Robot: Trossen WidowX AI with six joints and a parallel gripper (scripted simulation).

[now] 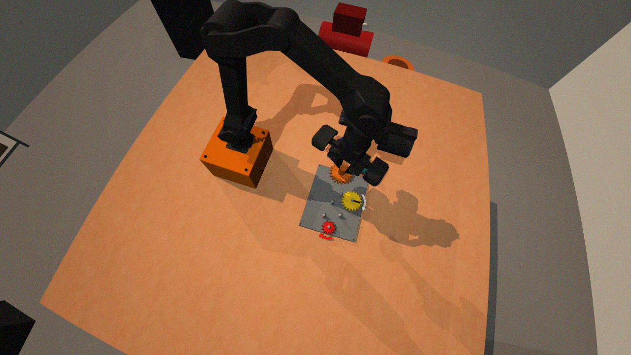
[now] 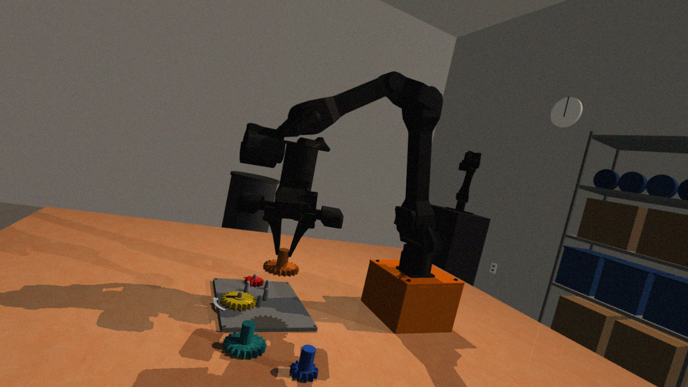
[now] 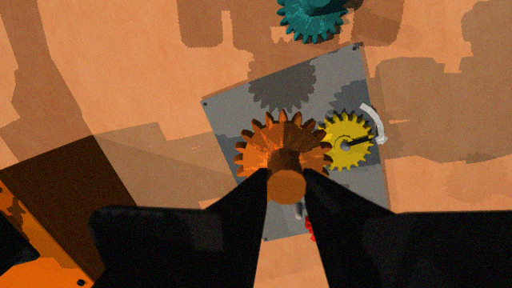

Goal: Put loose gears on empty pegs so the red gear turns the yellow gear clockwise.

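My gripper tip is 14 cm to the left of the red gear, 11 cm above it and 1 cm short of it. Also, from my gripper tip: yellow gear: 11 cm below, 6 cm ahead, 4 cm to the right; orange gear: 1 cm below; grey board: 11 cm below, 5 cm to the right, 1 cm ahead.
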